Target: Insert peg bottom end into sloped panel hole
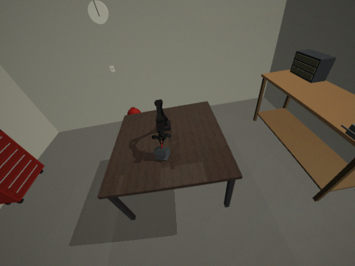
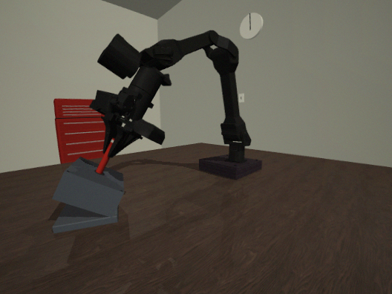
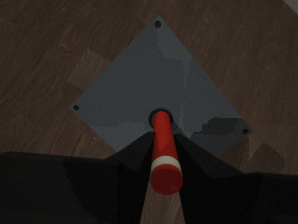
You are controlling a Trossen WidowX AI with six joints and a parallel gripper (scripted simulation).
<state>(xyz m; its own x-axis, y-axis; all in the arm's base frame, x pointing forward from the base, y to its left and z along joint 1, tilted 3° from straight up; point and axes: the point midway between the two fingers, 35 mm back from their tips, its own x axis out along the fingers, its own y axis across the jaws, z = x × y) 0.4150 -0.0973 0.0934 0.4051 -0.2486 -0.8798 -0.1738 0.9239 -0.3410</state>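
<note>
My gripper tip is 3 cm short of the grey sloped panel block, 2 cm to the left of it and 6 cm above it. Also, from my gripper tip: red peg: 1 cm behind, 1 cm above.
</note>
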